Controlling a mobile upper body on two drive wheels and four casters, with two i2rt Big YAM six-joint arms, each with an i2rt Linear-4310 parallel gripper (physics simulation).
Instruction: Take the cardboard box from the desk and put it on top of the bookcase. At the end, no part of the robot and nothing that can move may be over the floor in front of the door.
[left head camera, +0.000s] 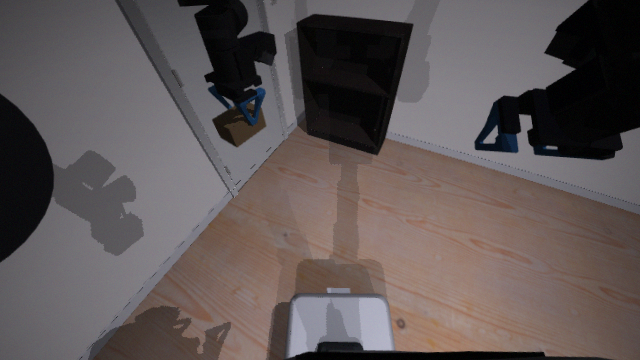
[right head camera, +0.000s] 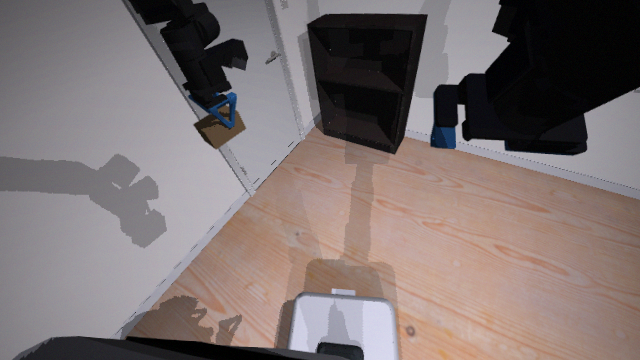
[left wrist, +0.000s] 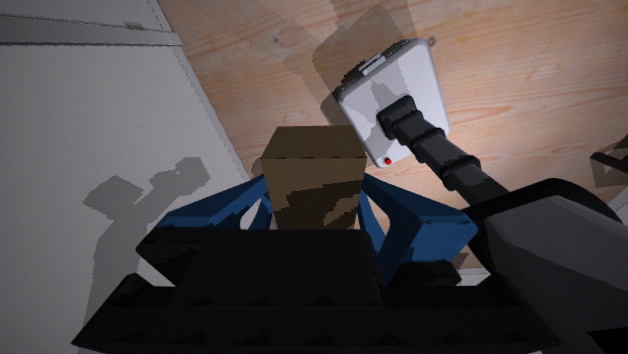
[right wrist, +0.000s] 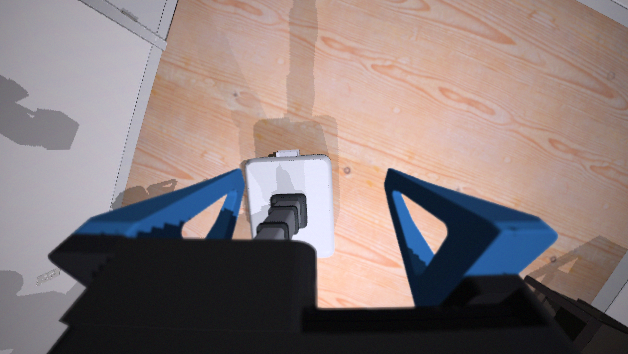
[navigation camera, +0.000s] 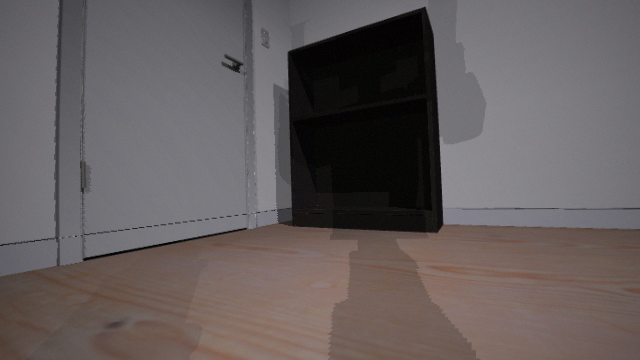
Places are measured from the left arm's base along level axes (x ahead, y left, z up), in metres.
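Where they show: left gripper, fingertip midpoint: (left head camera: 245, 119) (right head camera: 225, 122) (left wrist: 314, 176); right gripper, fingertip midpoint: (left head camera: 505, 148) (right head camera: 468, 143) (right wrist: 314, 176).
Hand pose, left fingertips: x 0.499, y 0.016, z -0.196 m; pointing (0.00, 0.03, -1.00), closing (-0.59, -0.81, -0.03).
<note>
Things, the pixels of their top centre, and the offset from my left fingertips. "pt": a spot on its surface instead. Level surfaces: height alone.
- brown cardboard box at its top centre: (left wrist: 314, 212) (left head camera: 236, 113) (right head camera: 215, 117) 0.024 m up, 0.012 m back, 0.008 m left
- wooden floor at its surface level: 1.213 m down
- handle at a spot on its surface: (navigation camera: 232, 63) pt 0.289 m down, 1.281 m ahead, 0.323 m left
The brown cardboard box (left head camera: 237, 134) (right head camera: 215, 138) (left wrist: 314, 145) is in the air, tilted in both head camera views, between the blue fingers of my left gripper (left head camera: 242, 116) (right head camera: 218, 117) (left wrist: 314, 176), which is shut on it. In the head camera views the box appears in front of the door side, left of the bookcase. The dark bookcase (left head camera: 357, 21) (right head camera: 367, 20) (navigation camera: 434, 125) stands against the wall right of the door (left head camera: 250, 157) (right head camera: 270, 127) (navigation camera: 160, 125). My right gripper (left head camera: 525, 150) (right head camera: 477, 145) (right wrist: 314, 176) is open and empty, right of the bookcase in the head camera views. The desk is not clearly identifiable.
My white base (left head camera: 372, 325) (right head camera: 377, 330) (left wrist: 430, 85) (right wrist: 320, 220) is on the wooden floor (left head camera: 450, 240). A wall runs along the left, before the door. The door is closed, with a handle (navigation camera: 232, 63). Dark furniture (right wrist: 607, 335) shows at the lower right of the right wrist view.
</note>
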